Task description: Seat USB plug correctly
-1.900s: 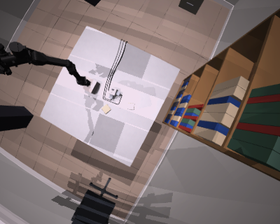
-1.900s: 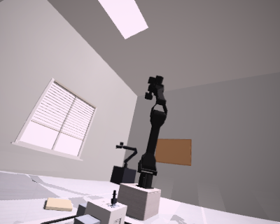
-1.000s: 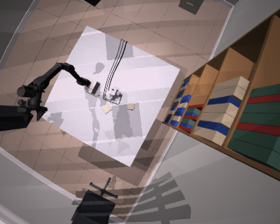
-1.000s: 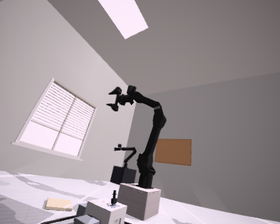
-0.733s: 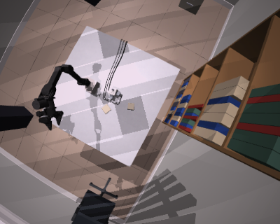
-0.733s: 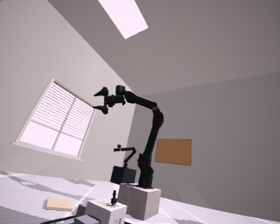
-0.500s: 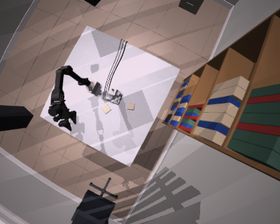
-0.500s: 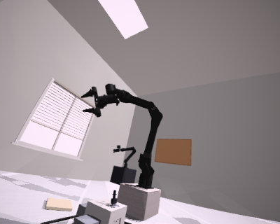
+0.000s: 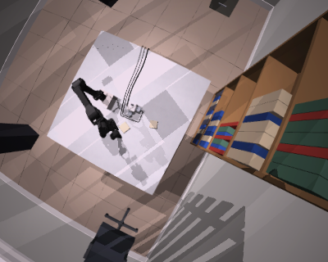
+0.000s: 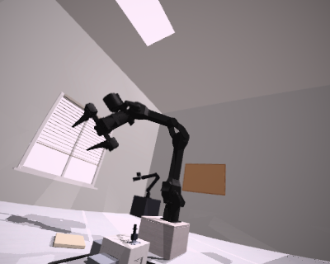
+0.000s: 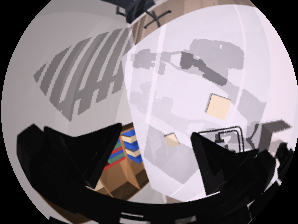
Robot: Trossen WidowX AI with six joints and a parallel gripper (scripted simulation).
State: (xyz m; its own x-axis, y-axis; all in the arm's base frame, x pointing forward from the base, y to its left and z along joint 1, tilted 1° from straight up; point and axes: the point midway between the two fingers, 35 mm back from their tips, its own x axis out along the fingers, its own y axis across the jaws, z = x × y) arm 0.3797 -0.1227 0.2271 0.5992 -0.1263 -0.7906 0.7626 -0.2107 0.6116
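The black USB plug lies 230 mm to the left of my gripper tip, 210 mm below it and 130 mm behind it.
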